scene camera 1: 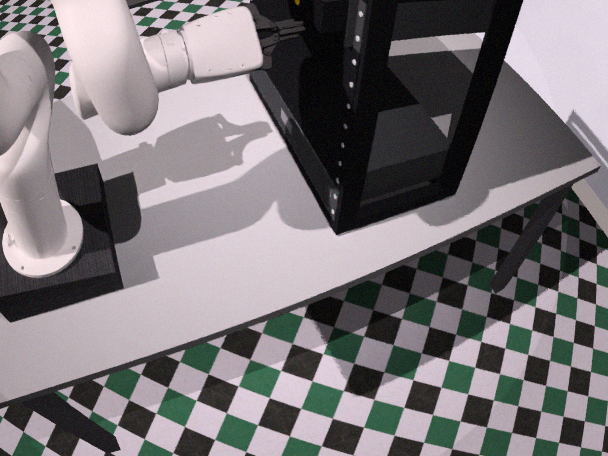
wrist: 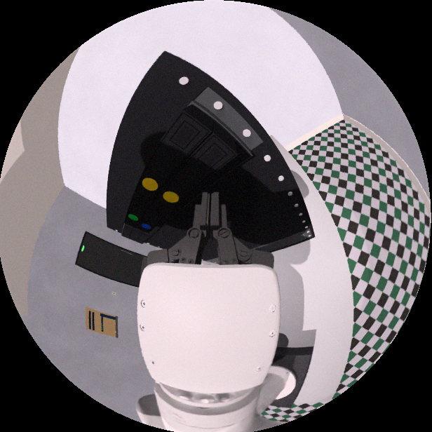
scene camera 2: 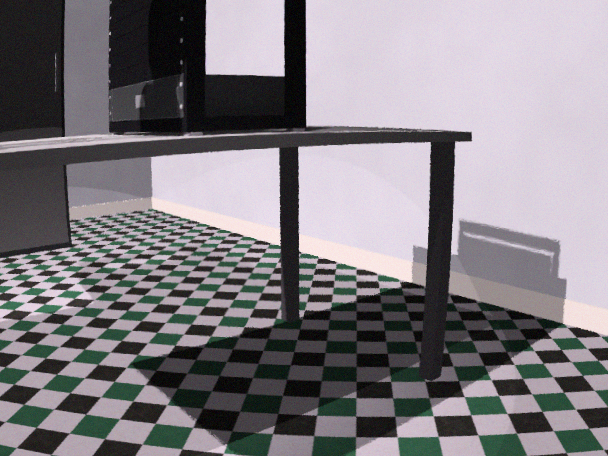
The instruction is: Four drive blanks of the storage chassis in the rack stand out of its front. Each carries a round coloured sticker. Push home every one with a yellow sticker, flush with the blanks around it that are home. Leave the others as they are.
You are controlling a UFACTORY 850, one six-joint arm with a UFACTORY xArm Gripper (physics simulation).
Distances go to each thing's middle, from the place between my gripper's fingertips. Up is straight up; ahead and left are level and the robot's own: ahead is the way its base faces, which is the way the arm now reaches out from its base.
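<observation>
Measured from the black rack (scene camera 1: 355, 131), my hand is 0.15 m above it, 0.2 m short of it and 0.14 m to the right of it.
</observation>
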